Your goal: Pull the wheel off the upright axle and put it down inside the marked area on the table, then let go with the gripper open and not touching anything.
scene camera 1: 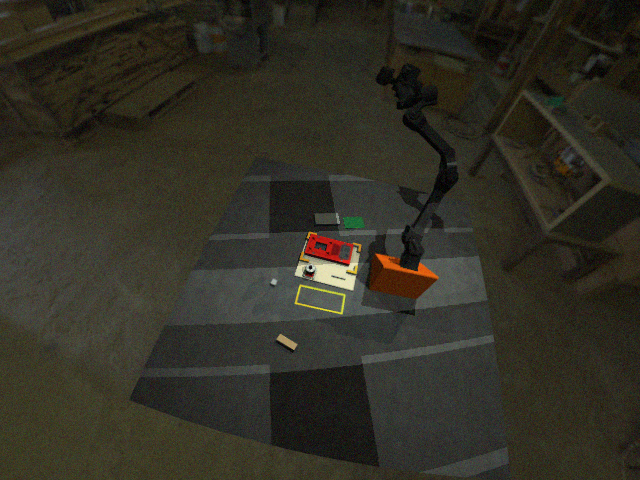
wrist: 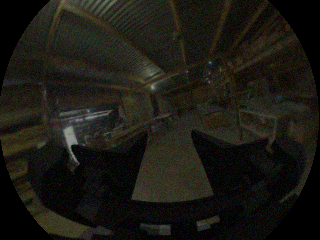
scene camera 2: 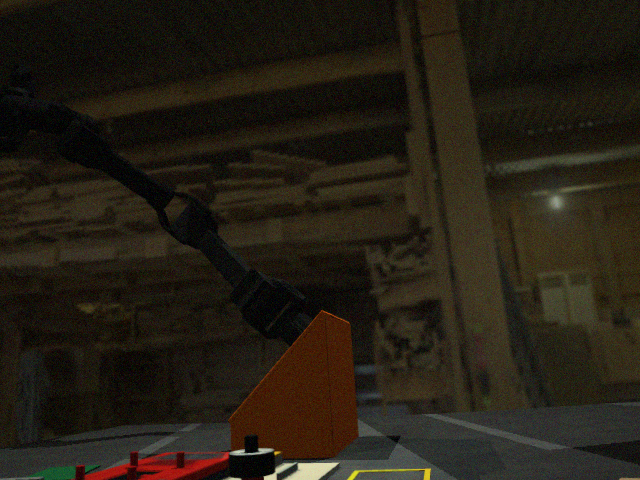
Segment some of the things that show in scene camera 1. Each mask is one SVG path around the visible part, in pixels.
My gripper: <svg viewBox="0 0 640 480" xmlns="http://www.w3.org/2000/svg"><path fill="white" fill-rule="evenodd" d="M423 88L423 82L418 80L421 69L408 63L402 66L399 77L396 79L392 76L396 70L389 66L383 66L375 78L377 84L385 86L389 83L393 84L391 89L396 91L394 96L397 98L399 91L405 87L412 88L415 95L419 88Z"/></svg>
A red fixture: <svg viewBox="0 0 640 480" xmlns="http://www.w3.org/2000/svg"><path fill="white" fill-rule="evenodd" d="M310 235L304 255L345 266L350 265L354 244L315 234Z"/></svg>
